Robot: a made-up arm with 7 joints.
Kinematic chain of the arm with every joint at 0, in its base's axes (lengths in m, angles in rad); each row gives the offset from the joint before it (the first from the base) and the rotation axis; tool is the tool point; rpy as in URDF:
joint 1: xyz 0 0 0.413 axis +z
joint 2: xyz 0 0 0 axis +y
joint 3: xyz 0 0 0.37 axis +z
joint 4: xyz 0.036 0 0 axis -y
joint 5: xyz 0.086 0 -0.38 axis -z
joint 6: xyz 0 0 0 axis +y
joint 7: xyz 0.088 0 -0.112 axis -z
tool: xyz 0 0 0 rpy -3.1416 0 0
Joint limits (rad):
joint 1: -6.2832..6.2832
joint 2: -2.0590..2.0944
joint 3: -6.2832..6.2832
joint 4: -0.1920..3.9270
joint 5: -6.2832..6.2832
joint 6: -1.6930..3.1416
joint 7: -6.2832..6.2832
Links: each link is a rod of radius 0.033 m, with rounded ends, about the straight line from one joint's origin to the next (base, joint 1, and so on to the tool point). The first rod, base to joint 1, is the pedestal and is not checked.
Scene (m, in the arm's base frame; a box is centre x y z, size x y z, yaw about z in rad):
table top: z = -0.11
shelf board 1: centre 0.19 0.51 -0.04 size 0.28 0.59 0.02 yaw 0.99
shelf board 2: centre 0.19 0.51 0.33 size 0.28 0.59 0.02 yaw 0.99
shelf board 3: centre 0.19 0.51 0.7 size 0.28 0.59 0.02 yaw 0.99
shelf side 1: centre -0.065 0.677 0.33 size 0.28 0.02 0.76 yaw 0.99
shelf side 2: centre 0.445 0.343 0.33 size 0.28 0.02 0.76 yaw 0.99
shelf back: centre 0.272 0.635 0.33 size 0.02 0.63 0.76 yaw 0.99
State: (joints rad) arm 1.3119 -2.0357 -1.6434 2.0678 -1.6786 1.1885 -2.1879
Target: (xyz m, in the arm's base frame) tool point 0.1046 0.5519 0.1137
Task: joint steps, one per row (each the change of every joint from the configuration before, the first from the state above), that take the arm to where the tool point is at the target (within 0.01 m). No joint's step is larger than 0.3 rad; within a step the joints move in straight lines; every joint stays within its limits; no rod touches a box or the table.
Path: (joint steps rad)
1: 0.1962 -0.0047 -0.0660 -0.2494 -0.0216 0.1737 0.1202
2: 0.1962 -0.0046 -0.0661 -0.2494 -0.0215 0.1737 0.1202
3: 0.1961 -0.0047 -0.0660 -0.2494 -0.0216 0.1737 0.1202
4: 0.1962 -0.0046 -0.0661 -0.2494 -0.0216 0.1737 0.1202
5: 0.1962 -0.0047 -0.0660 -0.2494 -0.0216 0.1736 0.1202
6: 0.2865 0.0533 -0.0432 -0.0139 0.0825 -0.2794 -0.2004
7: 0.2865 0.0532 -0.0432 -0.0140 0.0824 -0.2794 -0.2003
8: 0.2865 0.0533 -0.0432 -0.0139 0.0824 -0.2794 -0.2003
9: 0.0765 -0.0799 0.1541 0.2527 -0.0483 -0.0885 0.0000
10: 0.0766 -0.0799 0.1542 0.2527 -0.0484 -0.0885 0.0000

